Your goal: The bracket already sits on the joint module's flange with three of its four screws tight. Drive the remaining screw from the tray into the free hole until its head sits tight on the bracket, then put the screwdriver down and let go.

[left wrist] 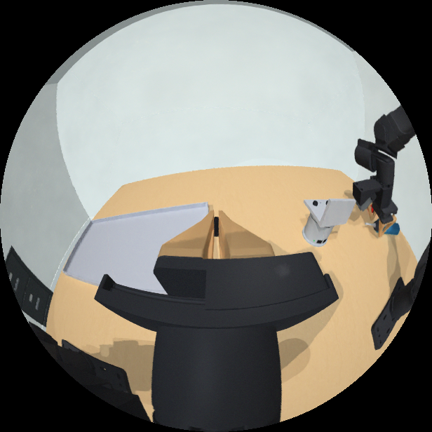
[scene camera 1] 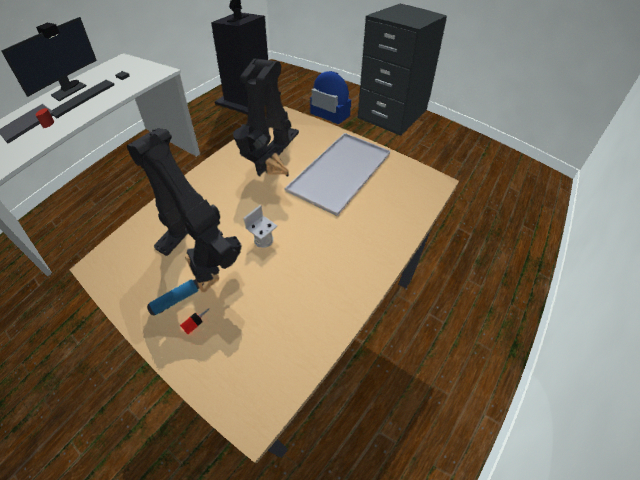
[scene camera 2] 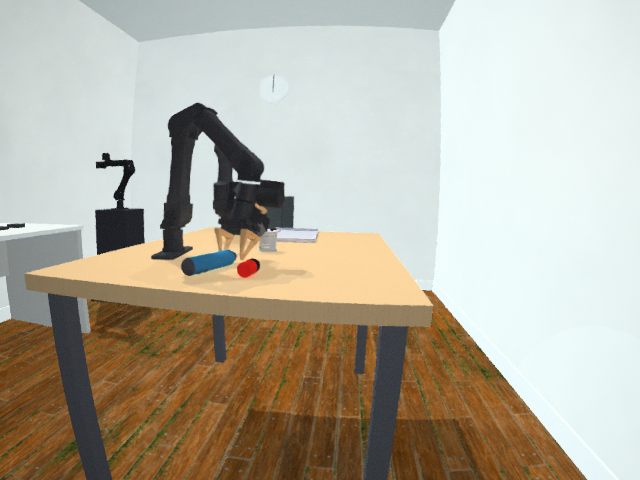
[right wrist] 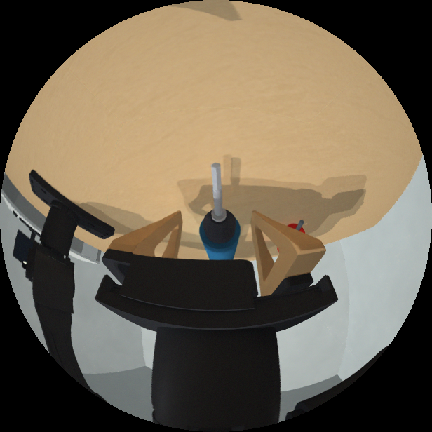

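Seen in the pictures: left gripper, fingertip midpoint: [scene camera 1: 287, 172] [scene camera 2: 266, 211]; right gripper, fingertip midpoint: [scene camera 1: 199, 283] [scene camera 2: 230, 259]; left arm's base, link origin: [scene camera 1: 281, 142]; right arm's base, link origin: [scene camera 1: 179, 231] [scene camera 2: 173, 253].
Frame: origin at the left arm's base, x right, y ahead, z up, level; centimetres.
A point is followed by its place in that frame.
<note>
The blue-handled screwdriver [scene camera 1: 172, 296] @(x 80.4, y 7.5, z 3.9 cm) lies on the table at the front left, its grey shaft [right wrist: 216, 189] pointing away in the right wrist view. My right gripper [scene camera 1: 206, 284] @(x 72.0, y 10.9, z 1.4 cm) is open, with a finger on either side of the handle's shaft end [right wrist: 219, 235] and apart from it. The light grey bracket [scene camera 1: 259, 223] @(x 47.6, y 18.7, z 6.5 cm) sits on the joint module [scene camera 1: 264, 239] @(x 50.5, y 21.9, z 3.6 cm) mid-table. My left gripper [scene camera 1: 280, 168] @(x 28.2, y 18.8, z 11.7 cm) hangs above the table by the tray [scene camera 1: 339, 172] @(x 8.7, y 29.8, z 0.4 cm), shut on a small dark screw [left wrist: 216, 226]. The tray looks empty.
A small red-and-black tool [scene camera 1: 190, 324] @(x 84.8, y 17.2, z 3.1 cm) lies just in front of the screwdriver, close to my right gripper's finger [right wrist: 292, 227]. Off the table stand a filing cabinet [scene camera 1: 399, 67], a blue bag [scene camera 1: 330, 97] and a white desk [scene camera 1: 128, 90].
</note>
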